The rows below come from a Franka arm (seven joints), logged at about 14 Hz.
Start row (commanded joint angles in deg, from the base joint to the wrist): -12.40 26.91 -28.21 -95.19 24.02 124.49 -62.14
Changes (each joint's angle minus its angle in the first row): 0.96 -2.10 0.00 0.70 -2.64 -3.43 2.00; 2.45 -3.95 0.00 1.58 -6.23 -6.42 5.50; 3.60 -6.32 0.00 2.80 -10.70 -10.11 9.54; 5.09 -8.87 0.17 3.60 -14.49 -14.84 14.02; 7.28 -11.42 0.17 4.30 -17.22 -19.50 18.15; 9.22 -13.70 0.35 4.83 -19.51 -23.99 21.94; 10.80 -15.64 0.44 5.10 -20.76 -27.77 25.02; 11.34 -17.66 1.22 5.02 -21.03 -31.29 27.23; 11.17 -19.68 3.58 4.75 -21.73 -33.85 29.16; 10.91 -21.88 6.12 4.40 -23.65 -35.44 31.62; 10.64 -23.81 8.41 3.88 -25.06 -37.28 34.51; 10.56 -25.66 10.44 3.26 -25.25 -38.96 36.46; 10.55 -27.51 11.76 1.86 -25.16 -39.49 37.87; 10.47 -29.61 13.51 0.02 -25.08 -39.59 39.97
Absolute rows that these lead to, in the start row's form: -11.44 24.81 -28.21 -94.49 21.38 121.06 -60.14; -9.95 22.96 -28.21 -93.61 17.79 118.07 -56.64; -8.80 20.59 -28.21 -92.39 13.32 114.38 -52.60; -7.31 18.04 -28.04 -91.59 9.53 109.65 -48.12; -5.12 15.49 -28.04 -90.89 6.80 104.99 -43.99; -3.18 13.21 -27.86 -90.36 4.51 100.50 -40.20; -1.60 11.27 -27.77 -90.09 3.26 96.72 -37.12; -1.06 9.25 -26.99 -90.17 2.99 93.20 -34.91; -1.23 7.23 -24.63 -90.44 2.29 90.64 -32.98; -1.49 5.03 -22.09 -90.79 0.37 89.05 -30.52; -1.76 3.10 -19.80 -91.31 -1.04 87.21 -27.63; -1.84 1.25 -17.77 -91.93 -1.23 85.53 -25.68; -1.85 -0.60 -16.45 -93.33 -1.14 85.00 -24.27; -1.93 -2.70 -14.70 -95.17 -1.06 84.90 -22.17
